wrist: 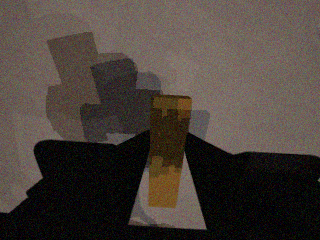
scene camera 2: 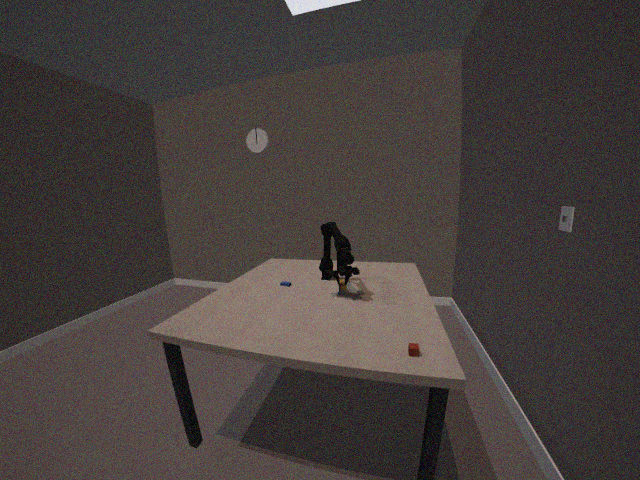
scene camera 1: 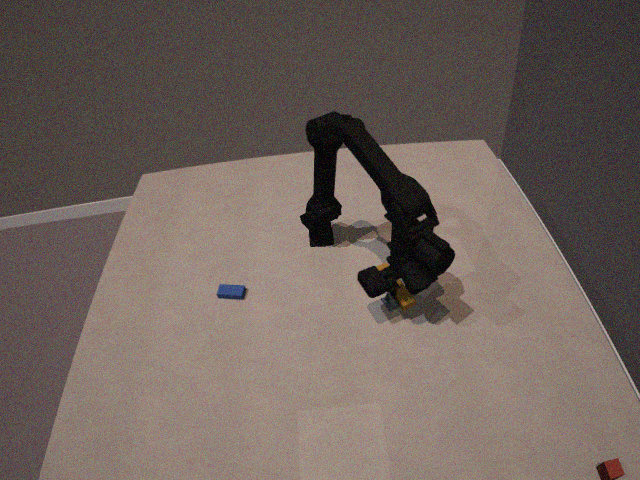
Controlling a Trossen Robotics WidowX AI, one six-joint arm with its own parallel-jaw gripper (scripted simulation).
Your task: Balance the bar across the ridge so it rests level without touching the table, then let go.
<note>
My gripper carries a yellow bar.
My gripper also shows in the wrist view.
</note>
